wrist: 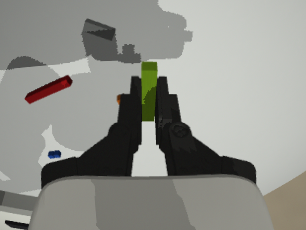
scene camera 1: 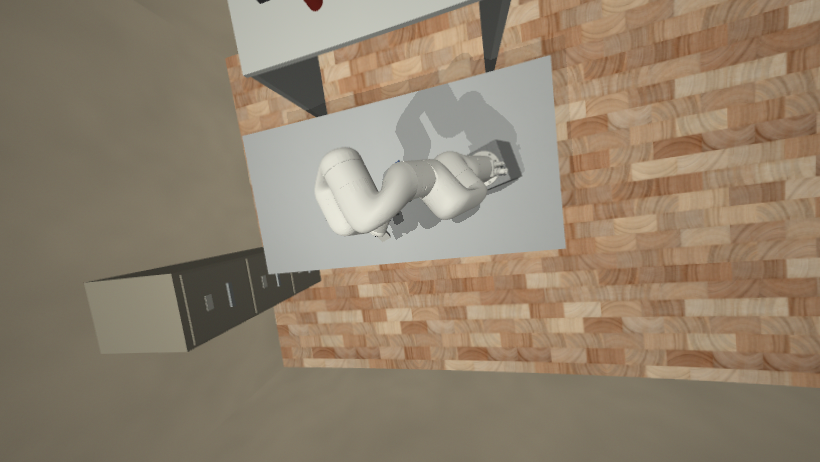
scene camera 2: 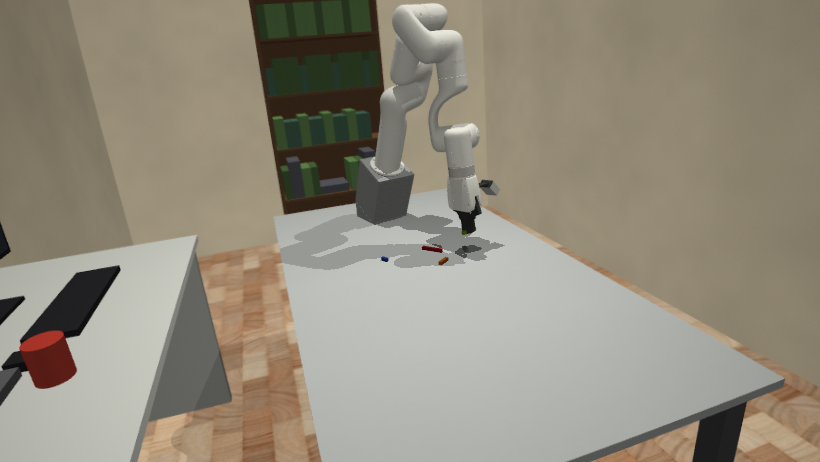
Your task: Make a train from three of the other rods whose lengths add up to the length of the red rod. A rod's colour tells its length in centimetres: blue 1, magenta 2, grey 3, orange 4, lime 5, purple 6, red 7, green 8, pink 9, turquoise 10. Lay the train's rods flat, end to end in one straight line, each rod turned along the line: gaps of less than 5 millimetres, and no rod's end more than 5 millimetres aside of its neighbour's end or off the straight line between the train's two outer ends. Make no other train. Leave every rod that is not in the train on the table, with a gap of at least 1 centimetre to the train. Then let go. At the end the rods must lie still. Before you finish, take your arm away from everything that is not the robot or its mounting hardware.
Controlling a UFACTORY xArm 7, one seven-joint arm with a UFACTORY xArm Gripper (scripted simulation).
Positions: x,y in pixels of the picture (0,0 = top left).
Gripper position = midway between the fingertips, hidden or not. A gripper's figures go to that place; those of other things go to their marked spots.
Labels:
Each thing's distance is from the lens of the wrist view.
my gripper (wrist: pixel 148 91): 0.14 m
lime rod (wrist: pixel 149 70): 0.11 m

